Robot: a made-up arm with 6 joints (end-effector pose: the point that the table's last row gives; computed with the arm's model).
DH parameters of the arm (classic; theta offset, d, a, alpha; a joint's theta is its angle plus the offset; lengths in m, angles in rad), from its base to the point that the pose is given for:
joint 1: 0 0.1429 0 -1.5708
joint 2: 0.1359 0 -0.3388 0
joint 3: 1.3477 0 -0.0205 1.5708
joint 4: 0 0.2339 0 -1.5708
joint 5: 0 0 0.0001 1.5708
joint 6: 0 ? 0 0
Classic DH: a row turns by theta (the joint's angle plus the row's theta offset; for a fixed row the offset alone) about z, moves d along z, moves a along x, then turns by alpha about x.
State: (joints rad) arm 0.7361 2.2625 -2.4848 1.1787 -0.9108 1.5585
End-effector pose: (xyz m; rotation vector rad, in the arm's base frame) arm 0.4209 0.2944 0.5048 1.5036 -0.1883 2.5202
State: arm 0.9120 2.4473 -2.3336 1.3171 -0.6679 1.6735
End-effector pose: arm 0.4039 0.4353 0.3486 -1.9611 -0.3737 -2.2797
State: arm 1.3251 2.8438 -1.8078 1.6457 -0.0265 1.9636
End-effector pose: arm 0.1332 0.5219 -0.0525 -2.3869 -1.0787 -0.5509
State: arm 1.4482 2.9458 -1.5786 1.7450 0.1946 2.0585
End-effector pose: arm 0.0386 0.4512 -0.1371 -2.5399 -1.0956 0.0085
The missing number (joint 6, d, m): 0.0883
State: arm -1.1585 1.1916 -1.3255 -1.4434 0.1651 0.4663
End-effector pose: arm 0.0779 -0.2142 0.5603 0.3162 1.6303 -1.8351
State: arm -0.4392 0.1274 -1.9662 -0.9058 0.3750 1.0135
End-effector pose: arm -0.4068 0.1629 0.5272 0.2472 -0.1956 -0.2767
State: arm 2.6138 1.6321 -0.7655 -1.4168 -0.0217 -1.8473
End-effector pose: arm -0.2689 0.1547 0.2635 -0.4657 -2.3195 -0.2931
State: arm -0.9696 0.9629 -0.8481 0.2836 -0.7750 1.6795
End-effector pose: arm 0.0678 -0.1294 0.5162 0.8822 -0.0647 0.7737
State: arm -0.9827 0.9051 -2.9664 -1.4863 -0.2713 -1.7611
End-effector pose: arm -0.1825 0.3161 0.6902 -0.5043 0.5781 1.8914
